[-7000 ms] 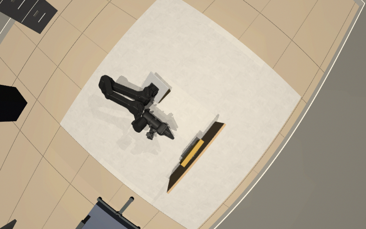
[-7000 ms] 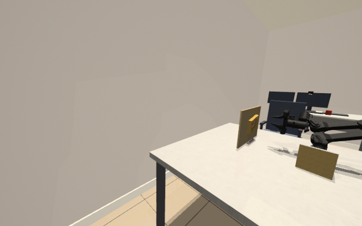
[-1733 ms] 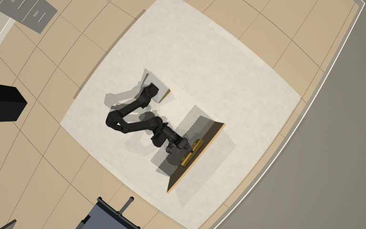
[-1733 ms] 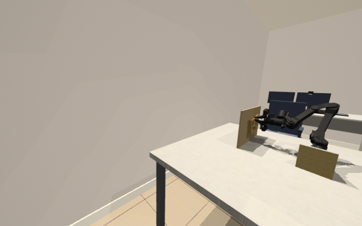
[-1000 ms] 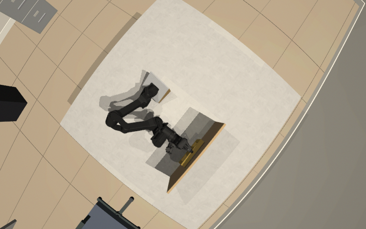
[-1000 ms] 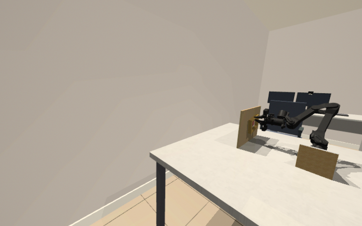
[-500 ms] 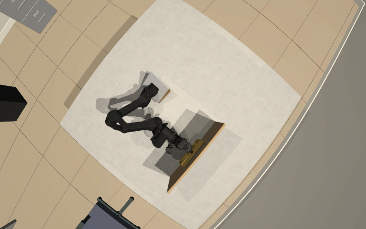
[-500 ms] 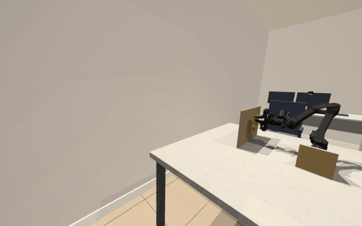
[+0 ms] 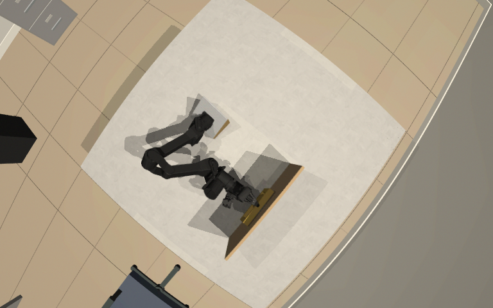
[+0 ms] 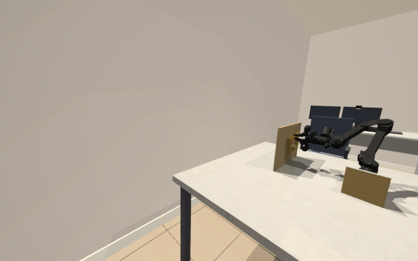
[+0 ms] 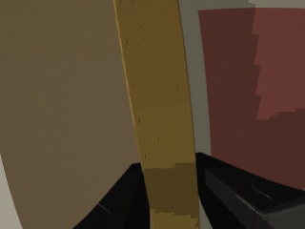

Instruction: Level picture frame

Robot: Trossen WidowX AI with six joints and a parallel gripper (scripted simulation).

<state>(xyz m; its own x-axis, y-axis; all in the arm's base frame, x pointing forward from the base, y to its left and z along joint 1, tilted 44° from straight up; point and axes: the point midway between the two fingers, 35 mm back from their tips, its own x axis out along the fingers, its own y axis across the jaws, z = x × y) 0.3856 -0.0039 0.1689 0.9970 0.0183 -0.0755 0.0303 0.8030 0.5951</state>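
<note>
Right now the picture frame is 5 cm below my gripper tip, 1 cm to the right of it and 1 cm ahead of it. Also, from my gripper tip: wooden wall panel: 7 cm below, 2 cm ahead.
</note>
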